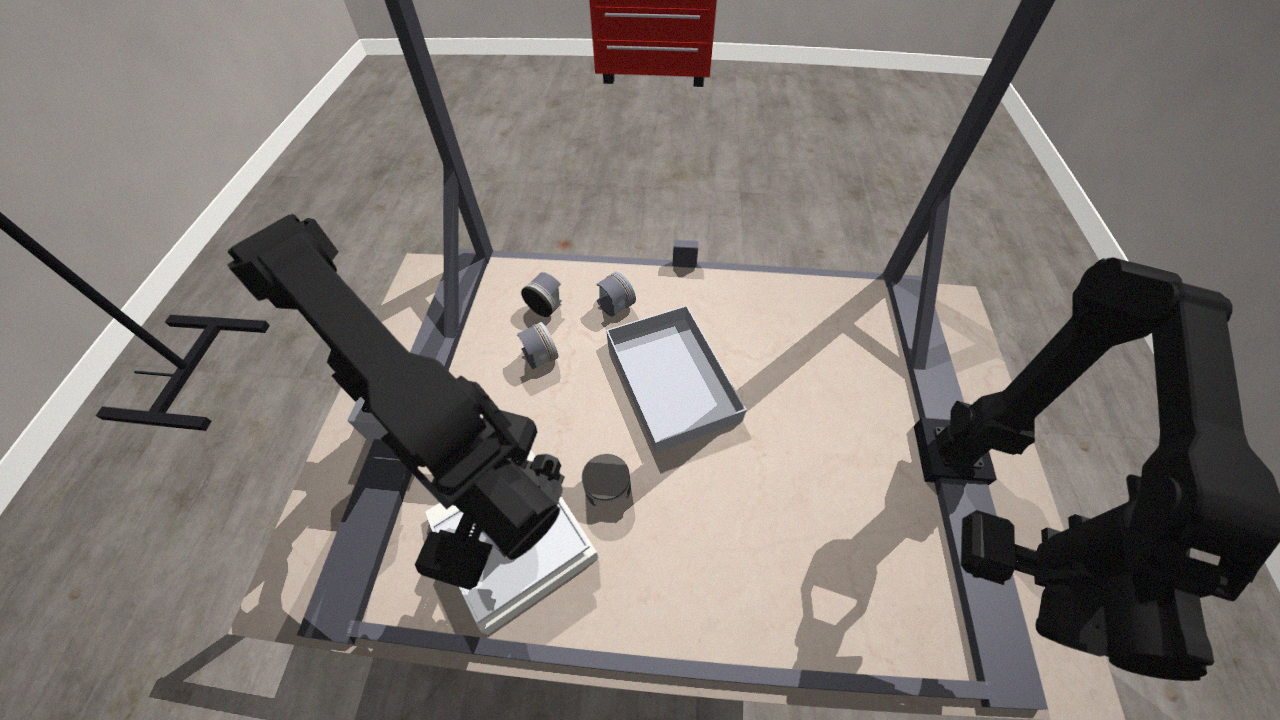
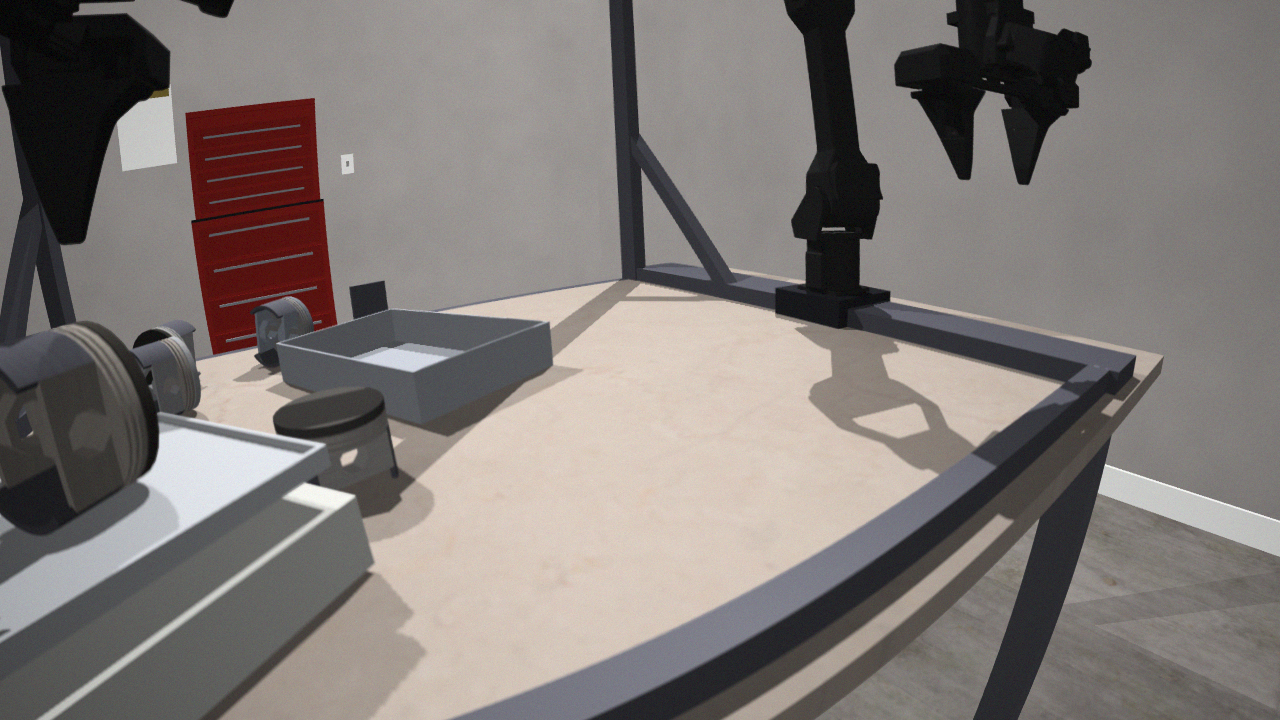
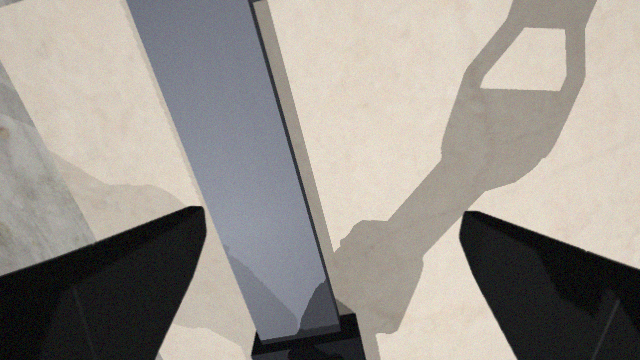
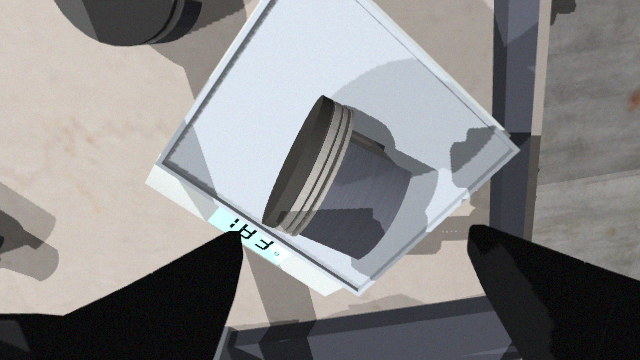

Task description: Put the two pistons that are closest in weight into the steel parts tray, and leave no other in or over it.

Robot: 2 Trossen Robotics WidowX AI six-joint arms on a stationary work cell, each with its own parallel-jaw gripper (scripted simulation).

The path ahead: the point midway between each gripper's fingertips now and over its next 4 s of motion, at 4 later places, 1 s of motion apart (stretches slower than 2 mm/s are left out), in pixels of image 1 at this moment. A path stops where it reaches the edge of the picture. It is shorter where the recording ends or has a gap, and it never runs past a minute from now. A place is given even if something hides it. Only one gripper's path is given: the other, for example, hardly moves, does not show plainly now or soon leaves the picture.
The right gripper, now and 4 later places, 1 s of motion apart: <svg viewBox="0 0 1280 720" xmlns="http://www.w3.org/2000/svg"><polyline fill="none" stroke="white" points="494,515 490,516 493,520 493,532 491,534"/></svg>
